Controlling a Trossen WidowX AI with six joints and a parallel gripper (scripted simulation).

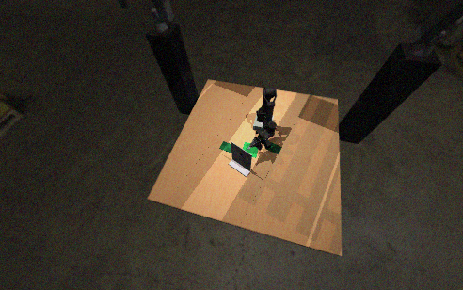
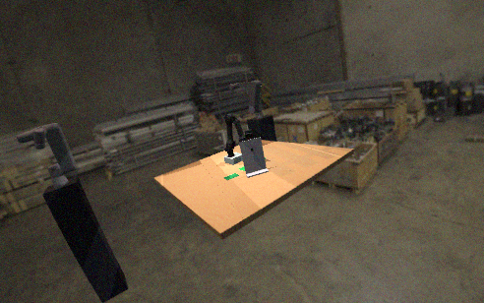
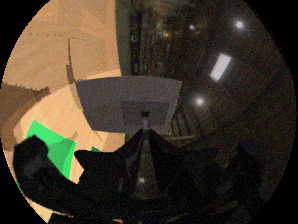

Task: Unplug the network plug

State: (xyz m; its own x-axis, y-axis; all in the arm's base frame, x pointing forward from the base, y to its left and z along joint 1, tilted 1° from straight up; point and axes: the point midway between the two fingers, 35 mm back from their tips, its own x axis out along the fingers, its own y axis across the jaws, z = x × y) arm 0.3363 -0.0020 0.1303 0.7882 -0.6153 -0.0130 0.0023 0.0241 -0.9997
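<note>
My gripper tip is now 19 cm above the green marked square, 8 cm past it and 1 cm to the left of it. Also, from my gripper tip: grey upright panel 8 cm ahead, 7 cm below, 5 cm to the right; network plug 1 cm ahead.
</note>
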